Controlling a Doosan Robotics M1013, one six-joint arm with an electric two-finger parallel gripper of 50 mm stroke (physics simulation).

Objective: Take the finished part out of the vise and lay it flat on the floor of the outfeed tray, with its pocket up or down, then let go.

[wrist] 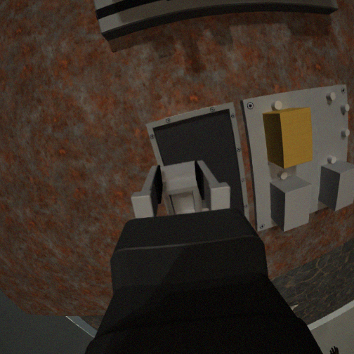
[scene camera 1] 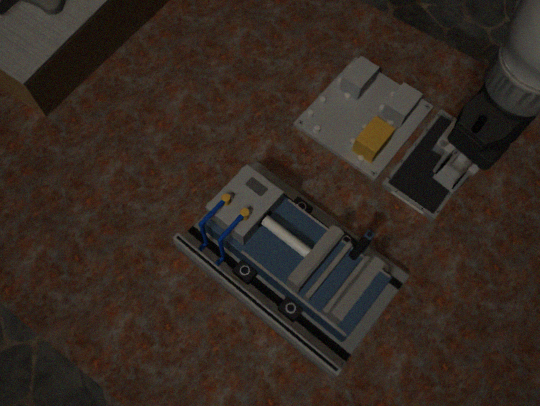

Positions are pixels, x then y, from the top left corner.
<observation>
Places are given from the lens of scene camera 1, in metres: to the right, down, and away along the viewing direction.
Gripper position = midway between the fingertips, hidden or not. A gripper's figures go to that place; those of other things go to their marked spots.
my gripper (scene camera 1: 447, 177): 0.28, -0.04, 0.77
yellow block (scene camera 1: 371, 141): 0.16, -0.10, 0.80
light plate (scene camera 1: 340, 120): 0.12, -0.14, 0.86
</observation>
